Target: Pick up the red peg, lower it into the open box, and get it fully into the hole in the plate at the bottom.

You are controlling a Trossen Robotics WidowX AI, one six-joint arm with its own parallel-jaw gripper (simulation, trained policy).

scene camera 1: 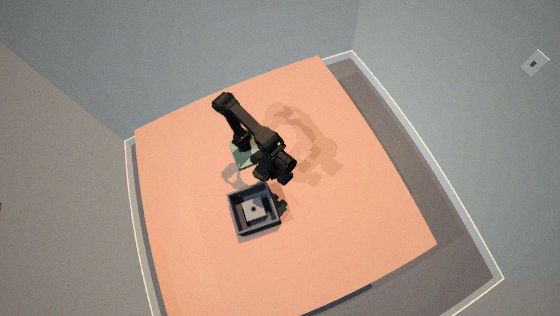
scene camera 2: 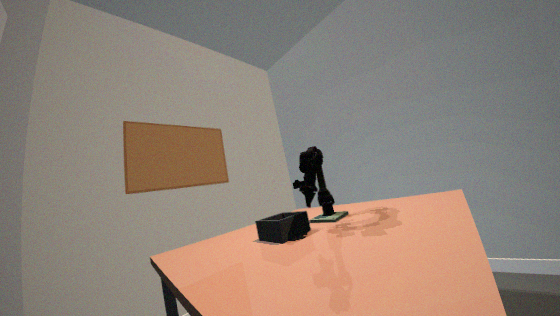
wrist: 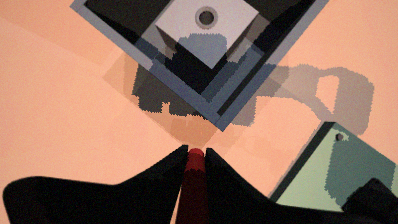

dark box: scene camera 1; scene camera 2; wrist 219, 100
same spot on dark box: [scene camera 2: 280, 228] = [scene camera 1: 279, 221]
